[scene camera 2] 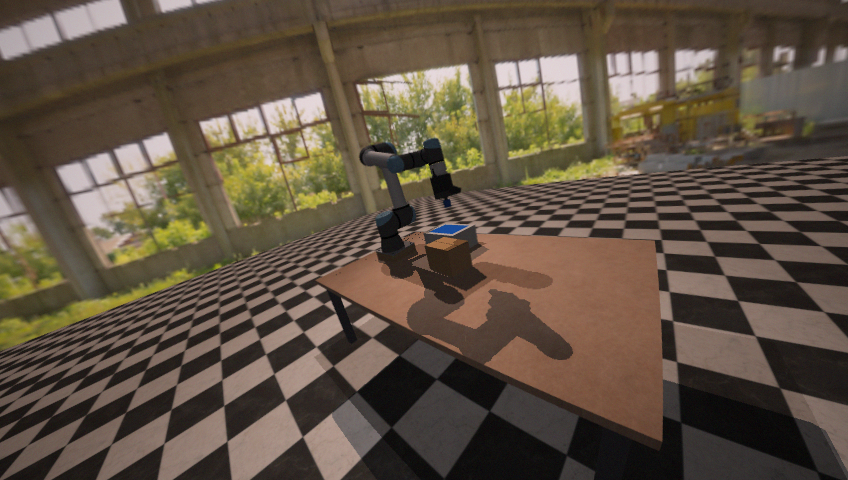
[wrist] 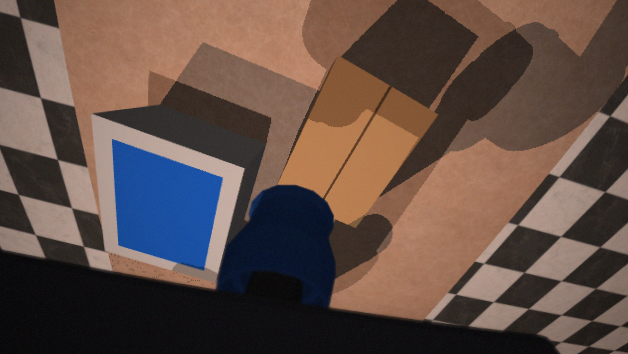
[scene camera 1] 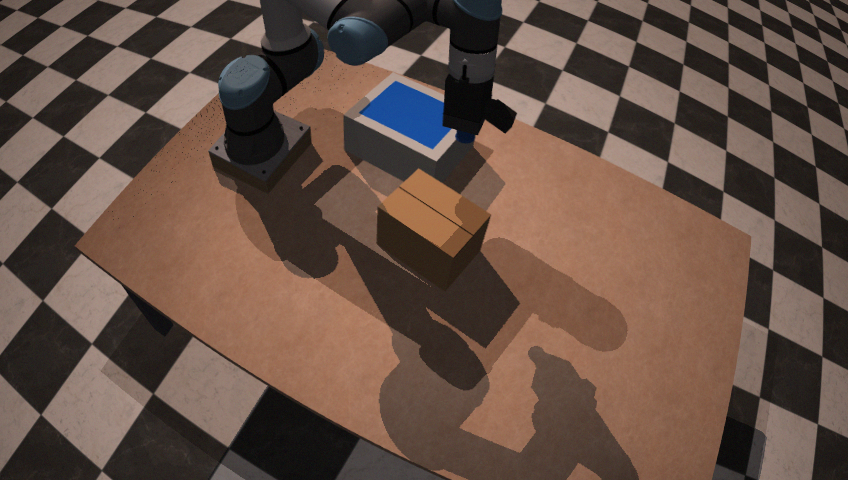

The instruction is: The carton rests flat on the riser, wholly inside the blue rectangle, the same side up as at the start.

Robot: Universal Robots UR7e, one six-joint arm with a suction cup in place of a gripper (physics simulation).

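Frame: origin at the arm's base, x ahead, y left, z up, level; metres.
Seen in the pictures: end effector, tool point: (scene camera 2: pixel 448 206) (wrist: pixel 291 221) (scene camera 1: pixel 465 136); arm's base, origin of the base link: (scene camera 2: pixel 393 247) (scene camera 1: pixel 254 140).
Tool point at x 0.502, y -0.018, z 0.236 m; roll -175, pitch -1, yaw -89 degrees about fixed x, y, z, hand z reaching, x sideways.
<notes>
Offsets run from my tool point to a thing's middle. Level surfaces: height alone.
A brown carton @(dx -0.020, dy -0.053, dz -0.232 m) (scene camera 1: pixel 425 217) (scene camera 2: pixel 447 258) (wrist: pixel 345 150) with a dark seam along its top stands upright on the table, beside the riser. The light grey riser @(dx -0.168, dy +0.200, dz -0.237 m) (scene camera 1: pixel 386 147) (scene camera 2: pixel 470 237) (wrist: pixel 232 200) has a blue rectangle @(dx -0.168, dy +0.200, dz -0.177 m) (scene camera 1: pixel 404 113) (scene camera 2: pixel 449 228) (wrist: pixel 165 205) on its top; the rectangle bears no carton. My gripper, a blue suction cup (scene camera 1: pixel 465 137) (scene camera 2: pixel 446 203) (wrist: pixel 292 210), is open and holds nothing. It hangs in the air well above the height of the carton and the riser. In the scene camera 1 view the black wrist housing hides one corner of the blue rectangle.
The table @(dz -0.297 m) (scene camera 1: pixel 642 237) (scene camera 2: pixel 601 309) (wrist: pixel 400 280) carries the arm's base (scene camera 1: pixel 261 148) (scene camera 2: pixel 395 249), left of the riser and carton in the scene views. Arm shadows fall across the table and part of the carton's top. The checkered floor surrounds the table.
</notes>
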